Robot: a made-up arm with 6 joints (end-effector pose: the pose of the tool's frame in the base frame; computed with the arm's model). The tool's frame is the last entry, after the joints. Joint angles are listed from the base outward.
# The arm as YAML. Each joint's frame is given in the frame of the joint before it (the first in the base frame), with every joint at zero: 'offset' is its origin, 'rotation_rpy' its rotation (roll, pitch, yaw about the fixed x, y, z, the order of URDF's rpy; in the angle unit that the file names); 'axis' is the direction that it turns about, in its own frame. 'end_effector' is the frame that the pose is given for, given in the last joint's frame.
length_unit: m
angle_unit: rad
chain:
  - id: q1
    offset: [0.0, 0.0, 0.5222]
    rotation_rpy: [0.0, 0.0, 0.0]
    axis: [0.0, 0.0, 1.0]
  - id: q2
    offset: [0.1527, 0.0, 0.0]
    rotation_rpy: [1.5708, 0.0, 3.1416]
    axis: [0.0, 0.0, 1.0]
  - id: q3
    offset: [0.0, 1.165, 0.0]
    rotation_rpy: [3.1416, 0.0, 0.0]
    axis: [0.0, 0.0, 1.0]
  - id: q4
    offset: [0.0, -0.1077, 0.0]
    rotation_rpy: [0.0, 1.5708, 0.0]
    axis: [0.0, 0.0, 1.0]
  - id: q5
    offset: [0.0, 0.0, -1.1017]
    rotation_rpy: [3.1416, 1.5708, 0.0]
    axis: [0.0, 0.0, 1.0]
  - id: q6
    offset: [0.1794, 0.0, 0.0]
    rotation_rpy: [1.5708, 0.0, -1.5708]
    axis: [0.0, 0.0, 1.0]
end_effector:
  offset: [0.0, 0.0, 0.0]
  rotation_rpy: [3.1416, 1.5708, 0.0]
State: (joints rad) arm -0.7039 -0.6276 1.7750 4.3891 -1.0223 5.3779
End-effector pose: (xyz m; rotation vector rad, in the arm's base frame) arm -1.0649 1.0945 2.1547 0.2069 -0.0361 1.4830
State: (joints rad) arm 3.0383 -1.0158 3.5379 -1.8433 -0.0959 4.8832
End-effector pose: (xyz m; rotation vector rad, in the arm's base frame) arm 0.9222 -0.1122 -0.1459 0.0921 1.4304 -0.2346
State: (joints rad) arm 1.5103 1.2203 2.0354 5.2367 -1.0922 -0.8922
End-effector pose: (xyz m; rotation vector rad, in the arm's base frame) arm -0.0144 2.0433 1.8033 0.7193 1.7346 1.8322
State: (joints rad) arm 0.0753 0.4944 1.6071 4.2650 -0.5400 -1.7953
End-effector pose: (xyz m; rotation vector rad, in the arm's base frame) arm 1.1189 0.1678 2.7391 -2.1323 -1.2107 -1.4387
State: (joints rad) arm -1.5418 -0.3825 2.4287 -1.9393 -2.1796 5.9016
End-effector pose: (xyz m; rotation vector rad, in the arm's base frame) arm 0.1001 1.2828 1.7751 -0.9440 0.6855 -0.1722
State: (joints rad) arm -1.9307 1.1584 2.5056 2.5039 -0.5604 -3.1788
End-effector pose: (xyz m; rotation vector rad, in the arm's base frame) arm -0.5174 -1.2138 2.2525 -1.1637 -1.7190 -0.9290
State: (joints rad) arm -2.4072 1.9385 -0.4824 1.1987 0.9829 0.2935
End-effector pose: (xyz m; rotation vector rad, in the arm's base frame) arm -0.2365 -0.4009 -0.8110 0.8946 0.3850 -0.7606
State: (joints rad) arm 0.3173 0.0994 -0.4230 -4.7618 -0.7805 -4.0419
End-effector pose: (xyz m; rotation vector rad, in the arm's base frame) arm 1.3544 0.3121 1.1561 2.1304 -0.3481 -0.7398
